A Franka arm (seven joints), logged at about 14 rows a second.
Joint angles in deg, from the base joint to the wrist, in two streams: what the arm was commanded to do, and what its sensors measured. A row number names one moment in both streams.
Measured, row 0:
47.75, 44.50, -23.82, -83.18, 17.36, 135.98, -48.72
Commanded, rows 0 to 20:
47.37, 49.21, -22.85, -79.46, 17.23, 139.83, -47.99
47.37, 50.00, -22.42, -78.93, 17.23, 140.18, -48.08
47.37, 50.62, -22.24, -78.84, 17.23, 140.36, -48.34
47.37, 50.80, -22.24, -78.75, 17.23, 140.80, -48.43
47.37, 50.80, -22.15, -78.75, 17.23, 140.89, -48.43
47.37, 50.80, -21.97, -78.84, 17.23, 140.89, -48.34
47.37, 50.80, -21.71, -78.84, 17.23, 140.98, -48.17
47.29, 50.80, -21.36, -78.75, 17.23, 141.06, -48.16
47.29, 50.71, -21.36, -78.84, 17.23, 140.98, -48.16
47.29, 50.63, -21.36, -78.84, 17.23, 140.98, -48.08
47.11, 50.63, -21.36, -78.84, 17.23, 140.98, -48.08
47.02, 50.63, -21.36, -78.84, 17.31, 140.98, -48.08
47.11, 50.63, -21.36, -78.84, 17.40, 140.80, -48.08
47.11, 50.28, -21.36, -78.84, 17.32, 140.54, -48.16
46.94, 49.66, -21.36, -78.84, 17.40, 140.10, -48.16
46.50, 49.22, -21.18, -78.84, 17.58, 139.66, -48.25
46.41, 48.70, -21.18, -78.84, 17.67, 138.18, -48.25
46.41, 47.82, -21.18, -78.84, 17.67, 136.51, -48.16
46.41, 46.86, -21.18, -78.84, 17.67, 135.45, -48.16
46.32, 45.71, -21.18, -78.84, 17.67, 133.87, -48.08
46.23, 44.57, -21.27, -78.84, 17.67, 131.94, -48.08
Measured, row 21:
46.86, 48.21, -21.70, -79.02, 17.41, 137.24, -48.63
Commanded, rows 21 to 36:
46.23, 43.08, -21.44, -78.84, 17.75, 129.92, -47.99
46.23, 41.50, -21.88, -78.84, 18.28, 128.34, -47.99
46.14, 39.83, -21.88, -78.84, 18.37, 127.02, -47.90
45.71, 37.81, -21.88, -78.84, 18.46, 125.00, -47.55
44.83, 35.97, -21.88, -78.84, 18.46, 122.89, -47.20
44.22, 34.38, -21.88, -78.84, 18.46, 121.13, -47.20
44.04, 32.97, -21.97, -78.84, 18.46, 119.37, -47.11
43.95, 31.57, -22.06, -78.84, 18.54, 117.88, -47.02
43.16, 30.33, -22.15, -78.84, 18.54, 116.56, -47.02
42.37, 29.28, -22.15, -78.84, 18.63, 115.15, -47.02
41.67, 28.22, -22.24, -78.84, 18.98, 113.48, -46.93
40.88, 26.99, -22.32, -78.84, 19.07, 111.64, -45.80
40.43, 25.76, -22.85, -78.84, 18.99, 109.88, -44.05
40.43, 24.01, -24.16, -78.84, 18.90, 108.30, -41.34
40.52, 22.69, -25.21, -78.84, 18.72, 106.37, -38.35
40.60, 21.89, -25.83, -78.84, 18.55, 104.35, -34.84
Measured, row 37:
40.58, 26.12, -24.23, -77.93, 18.03, 109.64, -42.35
